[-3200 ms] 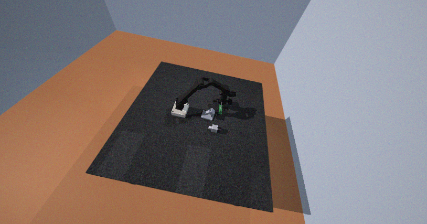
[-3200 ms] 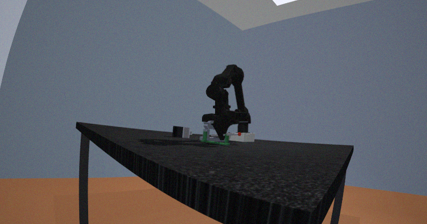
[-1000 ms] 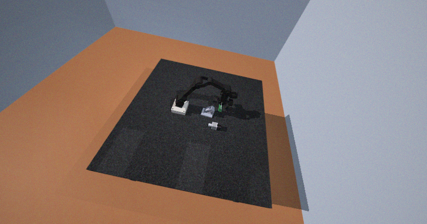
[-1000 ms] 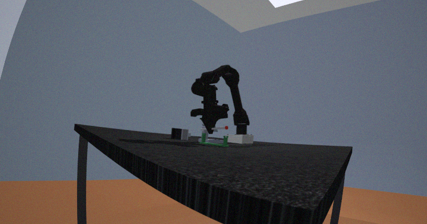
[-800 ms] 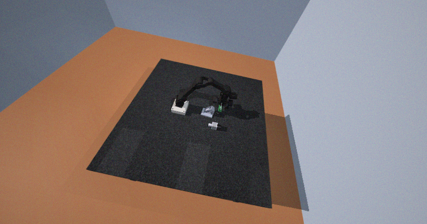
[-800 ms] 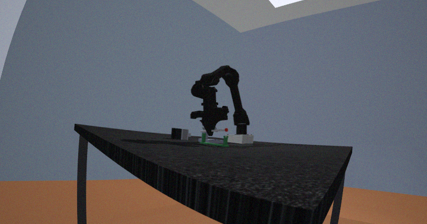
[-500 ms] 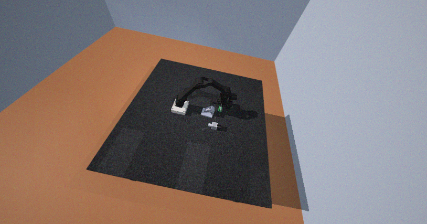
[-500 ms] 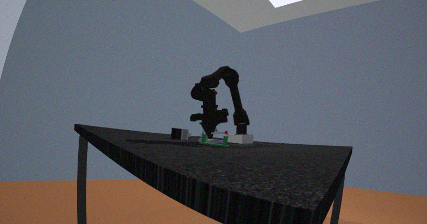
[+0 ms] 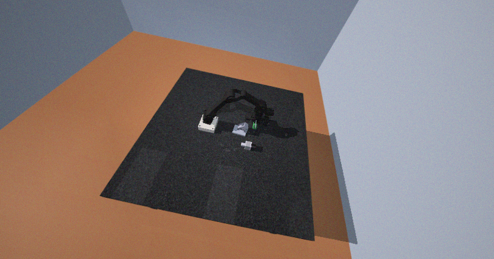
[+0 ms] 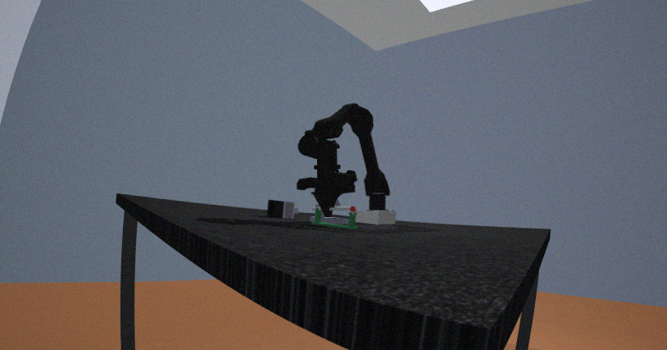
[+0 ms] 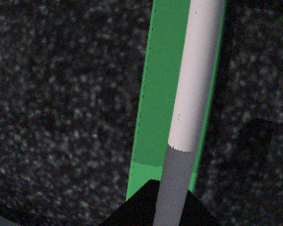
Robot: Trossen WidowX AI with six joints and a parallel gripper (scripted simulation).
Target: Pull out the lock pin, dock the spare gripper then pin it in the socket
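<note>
Right now the green cradle is 20 mm to the left of my gripper tip. Round my gripper tip: spare gripper (230 mm to the right, 10 mm behind); then grey mount (110 mm to the right, 90 mm behind, 30 mm above).
</note>
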